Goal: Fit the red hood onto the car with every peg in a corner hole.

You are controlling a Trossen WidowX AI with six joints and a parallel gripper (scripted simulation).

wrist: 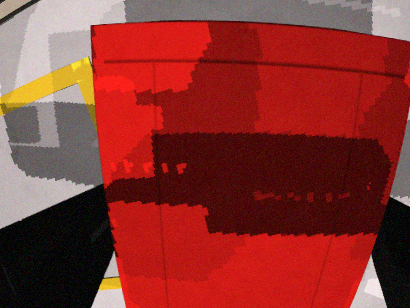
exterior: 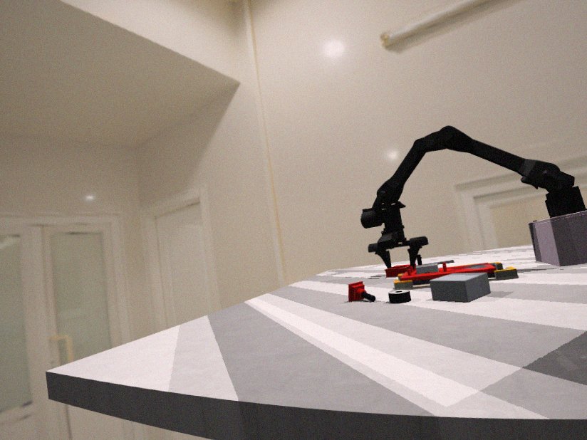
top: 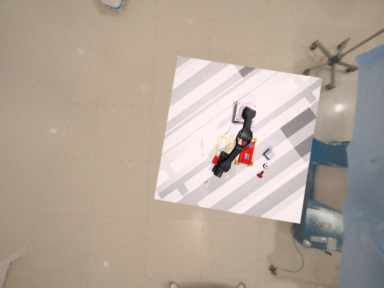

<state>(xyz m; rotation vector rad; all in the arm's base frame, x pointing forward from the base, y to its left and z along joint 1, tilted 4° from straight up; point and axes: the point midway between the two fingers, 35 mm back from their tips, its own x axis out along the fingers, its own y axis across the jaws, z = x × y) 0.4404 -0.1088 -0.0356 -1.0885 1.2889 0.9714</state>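
Right now the grey engine block is 230 mm to the left of my gripper tip, 100 mm behind it and 10 mm above it. From my gripper tip the other things lie so: red hood 10 mm above; then thin grey bar 170 mm to the right, 80 mm behind, 10 mm below; then black wheel 410 mm to the left, 60 mm behind.
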